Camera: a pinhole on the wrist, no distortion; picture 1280 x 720 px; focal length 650.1 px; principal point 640.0 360.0 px. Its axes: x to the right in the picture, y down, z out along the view. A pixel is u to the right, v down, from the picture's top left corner.
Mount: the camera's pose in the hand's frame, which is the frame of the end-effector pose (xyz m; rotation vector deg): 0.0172 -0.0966 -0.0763 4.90 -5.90 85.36
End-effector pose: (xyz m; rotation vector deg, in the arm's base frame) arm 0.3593 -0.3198 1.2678 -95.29 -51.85 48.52
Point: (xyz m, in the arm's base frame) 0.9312 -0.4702 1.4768
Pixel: behind the camera
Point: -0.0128 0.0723 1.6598
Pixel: 206 178
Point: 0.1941 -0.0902 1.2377
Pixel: 847 141
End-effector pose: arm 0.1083 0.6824 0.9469 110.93 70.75 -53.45
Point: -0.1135 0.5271 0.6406
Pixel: 577 193
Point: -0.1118 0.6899 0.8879
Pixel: 236 443
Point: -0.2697 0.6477 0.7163
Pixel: 198 231
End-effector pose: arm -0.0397 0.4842 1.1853 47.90 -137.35 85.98
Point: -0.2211 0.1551 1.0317
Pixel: 1098 73
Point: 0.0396 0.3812 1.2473
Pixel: 589 424
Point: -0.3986 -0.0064 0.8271
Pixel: 1217 54
